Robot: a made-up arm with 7 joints.
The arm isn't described. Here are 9 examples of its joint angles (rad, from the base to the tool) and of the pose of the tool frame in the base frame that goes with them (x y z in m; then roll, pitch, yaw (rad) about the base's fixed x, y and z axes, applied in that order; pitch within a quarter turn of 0, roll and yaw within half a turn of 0).
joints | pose
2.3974 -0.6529 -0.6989 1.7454 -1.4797 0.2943 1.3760 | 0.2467 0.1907 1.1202 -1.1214 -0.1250 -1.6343
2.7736 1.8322 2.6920 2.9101 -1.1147 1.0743 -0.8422 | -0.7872 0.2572 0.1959 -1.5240 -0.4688 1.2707
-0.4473 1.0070 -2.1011 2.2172 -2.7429 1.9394 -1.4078 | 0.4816 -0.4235 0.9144 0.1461 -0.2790 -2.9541
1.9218 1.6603 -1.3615 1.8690 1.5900 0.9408 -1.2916 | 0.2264 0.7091 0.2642 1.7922 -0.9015 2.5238
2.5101 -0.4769 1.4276 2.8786 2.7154 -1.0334 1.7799 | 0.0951 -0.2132 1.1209 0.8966 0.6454 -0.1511
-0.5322 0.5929 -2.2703 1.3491 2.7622 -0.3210 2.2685 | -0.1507 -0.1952 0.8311 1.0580 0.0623 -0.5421
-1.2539 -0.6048 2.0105 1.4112 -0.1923 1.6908 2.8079 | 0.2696 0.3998 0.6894 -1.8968 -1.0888 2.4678
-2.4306 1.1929 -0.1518 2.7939 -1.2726 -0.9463 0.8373 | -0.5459 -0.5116 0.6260 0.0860 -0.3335 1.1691
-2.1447 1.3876 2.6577 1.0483 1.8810 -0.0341 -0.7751 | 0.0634 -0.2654 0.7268 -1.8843 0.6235 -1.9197
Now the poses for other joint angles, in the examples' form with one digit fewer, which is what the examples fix.
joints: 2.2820 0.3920 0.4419 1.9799 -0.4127 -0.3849 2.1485
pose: -0.435 0.378 1.018 -2.177 0.482 0.362
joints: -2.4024 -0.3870 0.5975 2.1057 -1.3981 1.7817 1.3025
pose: -0.009 -0.065 1.180 -1.325 -0.602 0.091
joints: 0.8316 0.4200 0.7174 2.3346 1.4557 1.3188 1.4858
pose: 0.228 0.536 1.024 -3.072 0.795 0.085
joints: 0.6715 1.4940 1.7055 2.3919 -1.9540 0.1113 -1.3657
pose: 0.505 0.690 0.548 1.012 0.144 -2.394
